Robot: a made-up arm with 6 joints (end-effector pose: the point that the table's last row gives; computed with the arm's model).
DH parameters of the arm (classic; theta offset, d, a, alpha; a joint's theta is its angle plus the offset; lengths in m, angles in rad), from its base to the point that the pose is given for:
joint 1: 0 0.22 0 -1.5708
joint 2: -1.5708 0 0.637 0
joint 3: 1.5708 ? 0 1.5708
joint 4: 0 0.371 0 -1.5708
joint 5: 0 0 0 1.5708
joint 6: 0 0.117 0 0
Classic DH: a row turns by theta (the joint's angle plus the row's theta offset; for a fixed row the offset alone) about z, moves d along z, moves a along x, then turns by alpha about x.
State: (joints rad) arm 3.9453 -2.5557 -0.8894 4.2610 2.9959 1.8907
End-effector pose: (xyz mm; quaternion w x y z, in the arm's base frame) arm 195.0 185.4 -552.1 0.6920 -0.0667 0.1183 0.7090
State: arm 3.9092 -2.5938 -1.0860 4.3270 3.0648 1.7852
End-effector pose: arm 155.8 124.4 -540.5 0.7438 -0.0553 0.2480 0.6182
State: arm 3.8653 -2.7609 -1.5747 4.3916 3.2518 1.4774
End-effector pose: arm 27.0 -28.5 -468.9 0.7389 -0.0995 0.5687 0.3475
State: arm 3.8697 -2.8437 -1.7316 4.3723 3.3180 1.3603
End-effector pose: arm -18.1 -78.2 -430.7 0.6881 -0.1396 0.6650 0.2546
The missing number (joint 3, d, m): 0.027
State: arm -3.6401 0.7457 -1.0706 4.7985 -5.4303 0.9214
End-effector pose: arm -231.2 195.1 1114.9 0.4003 0.0989 0.4101 0.8135
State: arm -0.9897 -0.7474 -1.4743 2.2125 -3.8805 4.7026
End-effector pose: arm -270.9 576.7 477.3 0.4536 0.6426 0.1533 0.5982
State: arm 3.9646 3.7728 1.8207 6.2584 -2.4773 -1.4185
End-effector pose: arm 435.2 426.9 -125.0 0.0037 0.4436 0.8961 -0.0144
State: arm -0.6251 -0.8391 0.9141 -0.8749 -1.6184 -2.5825
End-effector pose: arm -354.4 399.7 1015.6 0.3019 -0.3470 0.6159 0.6396
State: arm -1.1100 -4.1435 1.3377 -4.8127 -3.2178 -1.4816
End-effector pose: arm 233.1 -388.9 -363.0 0.4322 0.1526 -0.0690 0.8861
